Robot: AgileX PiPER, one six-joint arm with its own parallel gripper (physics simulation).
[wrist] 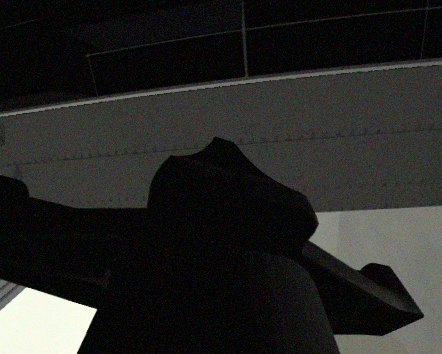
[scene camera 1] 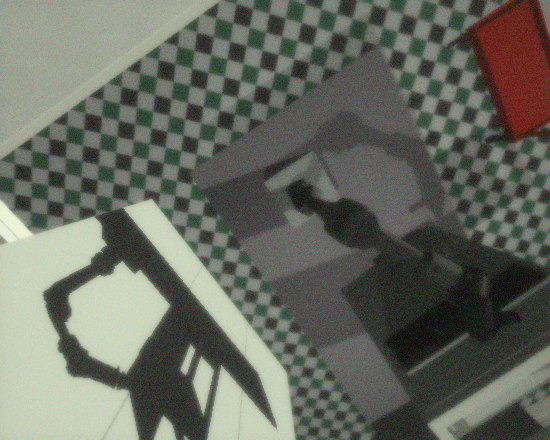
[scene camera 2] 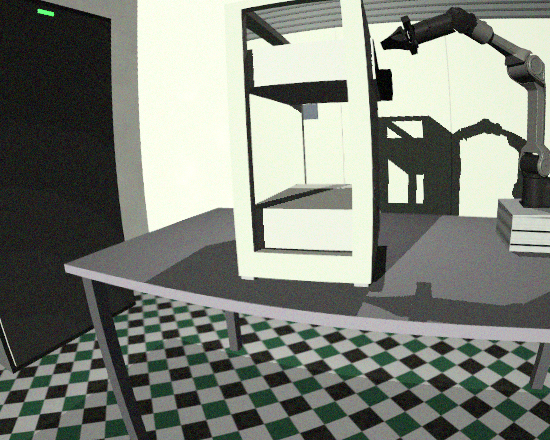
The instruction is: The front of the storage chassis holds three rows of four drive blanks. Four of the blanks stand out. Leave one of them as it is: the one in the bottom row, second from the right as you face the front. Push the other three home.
Path:
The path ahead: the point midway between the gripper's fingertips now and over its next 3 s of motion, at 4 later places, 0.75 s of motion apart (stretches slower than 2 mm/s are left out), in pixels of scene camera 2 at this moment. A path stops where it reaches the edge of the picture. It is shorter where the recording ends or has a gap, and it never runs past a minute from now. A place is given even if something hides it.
My gripper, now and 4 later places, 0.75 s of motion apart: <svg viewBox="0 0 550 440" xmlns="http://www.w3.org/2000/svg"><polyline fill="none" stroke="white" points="381,46 378,46 375,46 374,50 376,55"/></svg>

